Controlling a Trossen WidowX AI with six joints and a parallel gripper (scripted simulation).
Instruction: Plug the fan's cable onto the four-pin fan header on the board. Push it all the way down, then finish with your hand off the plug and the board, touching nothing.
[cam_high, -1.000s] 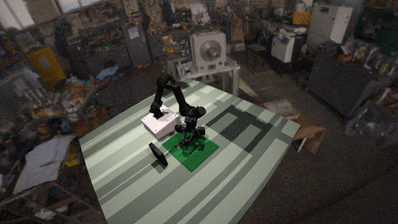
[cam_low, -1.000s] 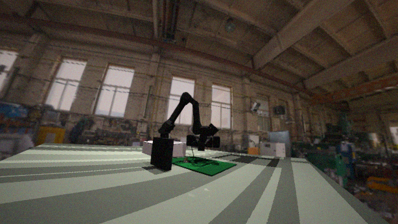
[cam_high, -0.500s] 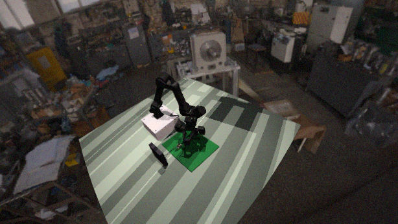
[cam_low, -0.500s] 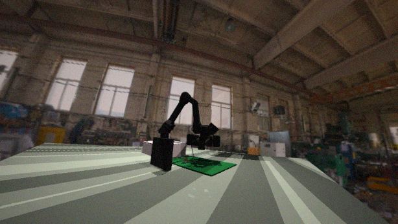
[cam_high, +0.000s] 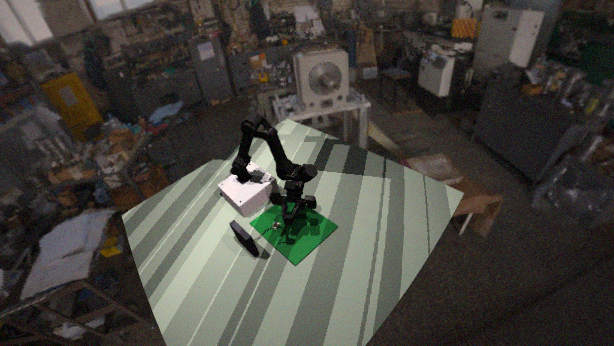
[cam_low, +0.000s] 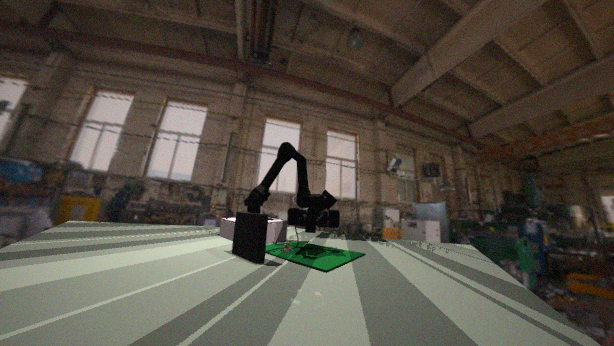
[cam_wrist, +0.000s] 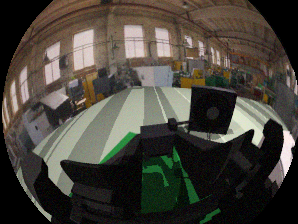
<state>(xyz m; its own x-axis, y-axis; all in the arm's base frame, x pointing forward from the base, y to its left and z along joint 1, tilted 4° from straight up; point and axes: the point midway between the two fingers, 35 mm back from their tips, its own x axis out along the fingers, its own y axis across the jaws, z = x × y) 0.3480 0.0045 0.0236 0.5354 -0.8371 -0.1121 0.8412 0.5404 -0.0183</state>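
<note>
The green board is 11 cm below my gripper tip, 3 cm to the left of it and 3 cm behind it. The rest, counted from my gripper tip: dark plug 1 cm below; then black fan 16 cm to the right, 8 cm behind, 4 cm below.
</note>
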